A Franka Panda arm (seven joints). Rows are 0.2 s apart.
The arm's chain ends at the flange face. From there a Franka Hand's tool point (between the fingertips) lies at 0.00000 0.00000 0.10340 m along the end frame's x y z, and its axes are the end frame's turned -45 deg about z.
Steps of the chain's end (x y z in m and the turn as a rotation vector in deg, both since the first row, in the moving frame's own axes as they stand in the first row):
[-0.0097, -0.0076, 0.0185, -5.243, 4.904, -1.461]
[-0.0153, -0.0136, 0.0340, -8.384, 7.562, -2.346]
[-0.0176, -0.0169, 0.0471, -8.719, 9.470, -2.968]
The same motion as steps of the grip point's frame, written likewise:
[-0.0018, 0.0007, 0.0177, -7.175, -0.240, -1.461]
[-0.0018, -0.0002, 0.0320, -11.276, -0.581, -2.346]
[0.0011, -0.0014, 0.0445, -12.862, 0.531, -2.968]

